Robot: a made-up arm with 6 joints.
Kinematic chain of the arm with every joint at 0, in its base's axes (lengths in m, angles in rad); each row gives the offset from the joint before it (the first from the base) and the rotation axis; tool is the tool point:
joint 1: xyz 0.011 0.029 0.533 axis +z
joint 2: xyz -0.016 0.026 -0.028 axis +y
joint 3: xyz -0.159 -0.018 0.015 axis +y
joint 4: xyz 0.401 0.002 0.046 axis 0.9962 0 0.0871
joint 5: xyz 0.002 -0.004 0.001 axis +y
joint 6: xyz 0.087 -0.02 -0.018 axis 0.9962 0 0.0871
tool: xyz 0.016 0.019 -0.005
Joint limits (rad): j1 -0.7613..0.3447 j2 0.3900..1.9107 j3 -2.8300..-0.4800 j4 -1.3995..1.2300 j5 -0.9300..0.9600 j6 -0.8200..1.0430
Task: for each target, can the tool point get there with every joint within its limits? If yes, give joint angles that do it. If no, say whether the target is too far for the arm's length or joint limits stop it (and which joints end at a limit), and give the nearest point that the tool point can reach.
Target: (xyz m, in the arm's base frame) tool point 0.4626 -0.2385 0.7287
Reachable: yes | joints -0.5719 1.7366 -1.8137 0.6230 0.1004 0.8207
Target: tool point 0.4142 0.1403 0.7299
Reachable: yes | joints 0.2293 1.0430 -1.1314 0.5216 -0.0480 0.2936
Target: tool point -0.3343 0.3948 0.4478
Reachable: no: joint limits stop it (at a limit: joint 1, joint 2, joint 3, joint 5, joint 6) | nearest point -0.4101 0.4499 0.7837 | short by 0.349 m
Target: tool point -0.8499 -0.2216 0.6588
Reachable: no: too far | nearest point -0.5607 -0.1374 0.7836 | short by 0.326 m
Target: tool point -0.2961 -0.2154 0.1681
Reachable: no: joint limits stop it (at a limit: joint 1, joint 2, joint 3, joint 5, joint 6) | nearest point 0.0304 -0.1058 0.2241 | short by 0.349 m
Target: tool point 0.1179 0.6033 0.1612
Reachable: no: joint limits stop it (at a limit: joint 1, joint 2, joint 4) | nearest point 0.2074 0.2099 0.2590 | short by 0.415 m
